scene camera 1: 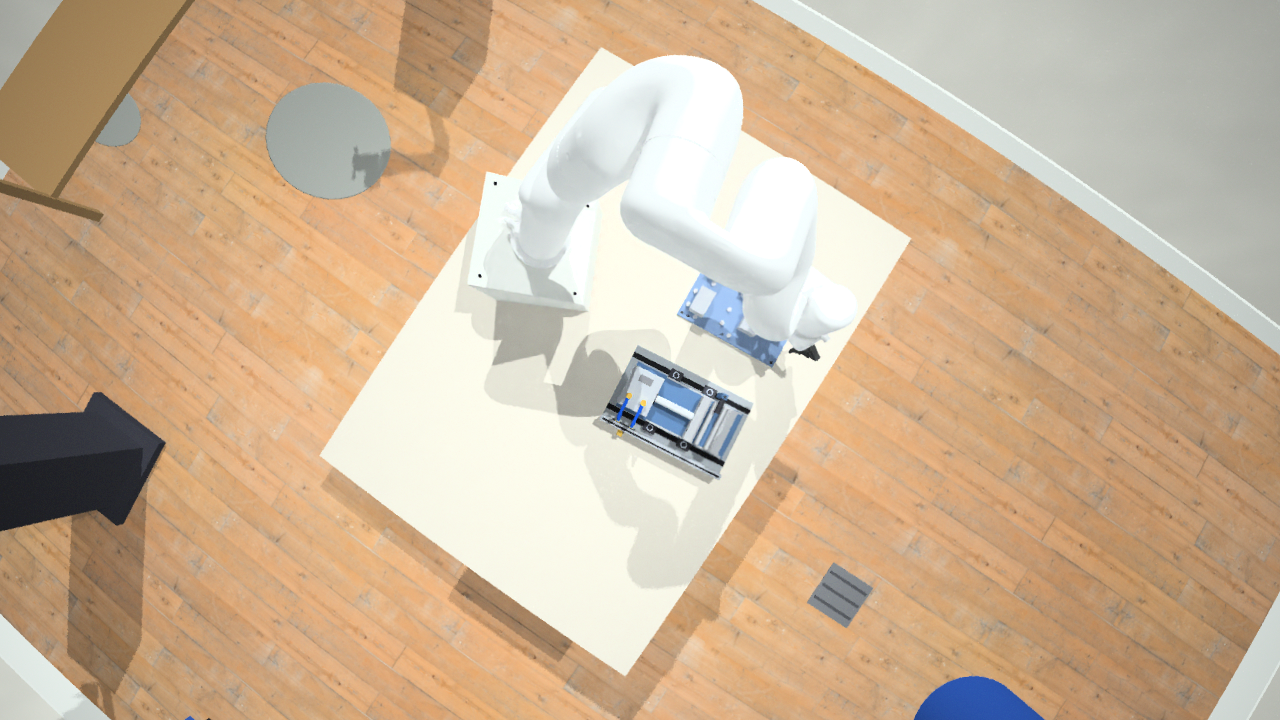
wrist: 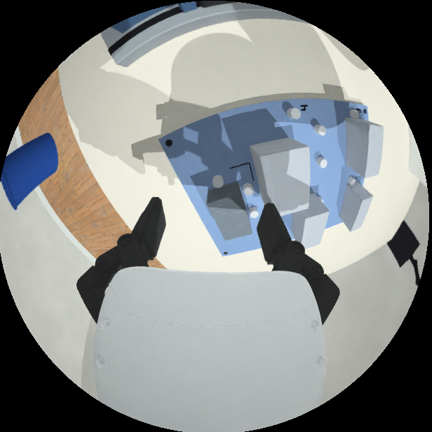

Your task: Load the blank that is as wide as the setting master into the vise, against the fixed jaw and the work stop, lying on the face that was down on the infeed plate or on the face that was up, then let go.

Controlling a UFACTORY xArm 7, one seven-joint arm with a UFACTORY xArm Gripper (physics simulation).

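Frame: origin at the arm's base, x back, y right, z up, level; metres.
Seen in the pictures: arm's base, origin of the base link: (scene camera 1: 540, 239).
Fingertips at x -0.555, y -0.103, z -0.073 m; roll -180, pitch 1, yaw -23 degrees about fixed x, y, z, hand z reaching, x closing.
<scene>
Offsets run from my fingertips to a thing's top centre. "spot": to the spot under its first point. Level surfaces: height alone.
My gripper (scene camera 1: 805, 351) (wrist: 212, 212) is open and empty, above the outer end of the blue infeed plate {dx +0.099, dy -0.021, dz -0.037 m} (scene camera 1: 726, 330) (wrist: 327, 186). In the wrist view, a dark grey block (wrist: 230, 212) lies between and beyond the fingertips. A large light grey block (wrist: 282, 175) stands beside it, partly behind the right fingertip. Smaller light blocks (wrist: 311, 220) (wrist: 356, 205) and a taller one (wrist: 364, 145) stand farther right. I cannot tell which is the setting master. The vise {dx +0.111, dy +0.272, dz +0.054 m} (scene camera 1: 646, 385) (wrist: 150, 44) lies across from the plate; the arm hides part of the plate in the scene view.
Short white pins (wrist: 321, 162) stand on the infeed plate between the blocks. Blue rods with orange ends {spot: dx +0.187, dy +0.318, dz +0.064 m} (scene camera 1: 637, 414) reach over one end of the vise. The cream table {dz -0.045 m} (scene camera 1: 501, 483) has its edge close to the gripper. The white robot base (scene camera 1: 537, 291) stands on the table's other side.
</scene>
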